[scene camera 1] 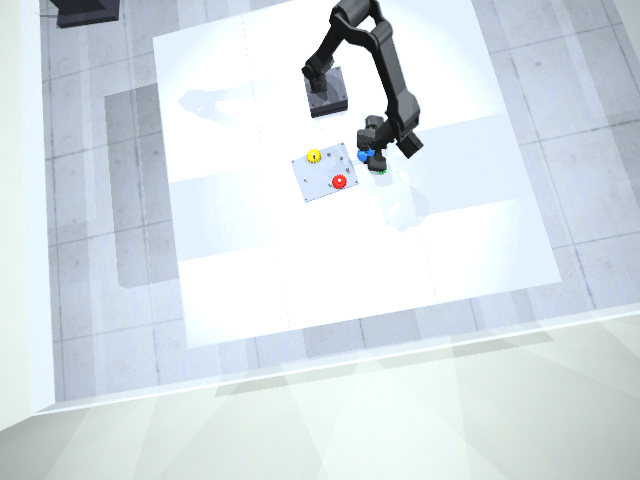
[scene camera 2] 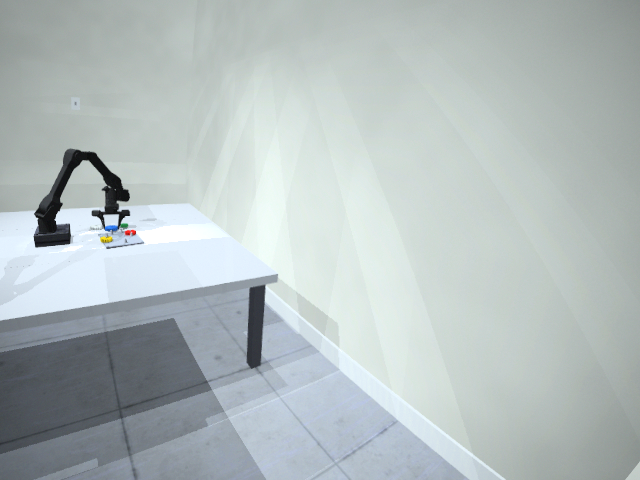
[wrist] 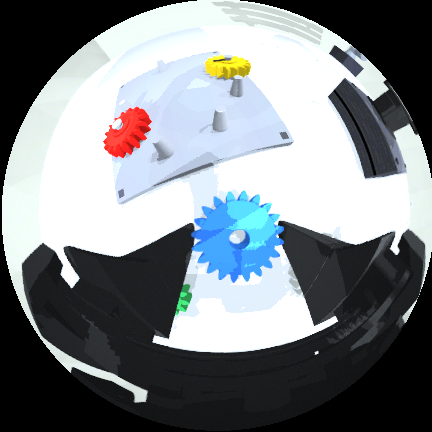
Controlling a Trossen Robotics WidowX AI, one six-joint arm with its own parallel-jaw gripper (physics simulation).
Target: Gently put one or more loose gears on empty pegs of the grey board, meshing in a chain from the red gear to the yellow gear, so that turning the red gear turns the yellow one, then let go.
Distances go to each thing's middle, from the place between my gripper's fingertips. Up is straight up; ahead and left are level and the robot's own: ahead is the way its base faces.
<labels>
My gripper is now 10 cm to the left of the red gear (wrist: 135, 121), 10 cm short of it and 1 cm below it. From my hand the other things lie so: grey board (scene camera 1: 319, 174) 15 cm to the right, 5 cm ahead; then blue gear (wrist: 260, 238) 1 cm to the left; then yellow gear (wrist: 217, 65) 19 cm to the right, 1 cm behind, 1 cm above.
</labels>
